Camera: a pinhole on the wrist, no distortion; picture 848 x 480 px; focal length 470.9 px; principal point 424.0 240.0 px. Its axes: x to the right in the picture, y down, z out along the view. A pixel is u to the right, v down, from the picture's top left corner.
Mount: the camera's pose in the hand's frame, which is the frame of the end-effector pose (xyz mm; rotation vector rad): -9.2 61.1 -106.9 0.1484 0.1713 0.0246
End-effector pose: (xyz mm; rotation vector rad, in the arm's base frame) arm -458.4 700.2 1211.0 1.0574 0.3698 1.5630
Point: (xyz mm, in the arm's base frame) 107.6 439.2 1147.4
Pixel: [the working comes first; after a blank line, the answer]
In the camera's frame: -329.6 -286.0 597.1

164 14
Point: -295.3 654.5 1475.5
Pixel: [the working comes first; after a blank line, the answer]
In the camera's frame: 23.5 100.3 391.1

452 361
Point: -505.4 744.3 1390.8
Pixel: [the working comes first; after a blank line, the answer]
In the camera's frame: 97.3 106.3 159.0

outside the picture
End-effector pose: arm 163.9 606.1 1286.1 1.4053 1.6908 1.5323
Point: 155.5 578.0 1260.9
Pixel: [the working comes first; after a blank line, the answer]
In the camera's frame: -38.3 -68.2 100.4

outside the picture
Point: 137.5 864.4 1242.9
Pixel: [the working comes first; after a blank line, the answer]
In the camera's frame: 189.8 -116.3 268.8

757 36
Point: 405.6 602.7 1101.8
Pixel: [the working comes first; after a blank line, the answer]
In the camera's frame: -201.0 -82.6 348.9

153 129
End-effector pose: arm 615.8 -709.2 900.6 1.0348 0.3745 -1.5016
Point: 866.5 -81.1 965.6
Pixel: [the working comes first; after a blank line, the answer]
In the camera's frame: -329.9 -16.0 -484.7

behind the camera
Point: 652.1 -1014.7 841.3
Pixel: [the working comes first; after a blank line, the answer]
In the camera's frame: 200.0 64.3 318.9

719 335
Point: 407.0 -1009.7 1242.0
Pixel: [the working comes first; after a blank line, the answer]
In the camera's frame: -189.5 19.6 577.8

270 256
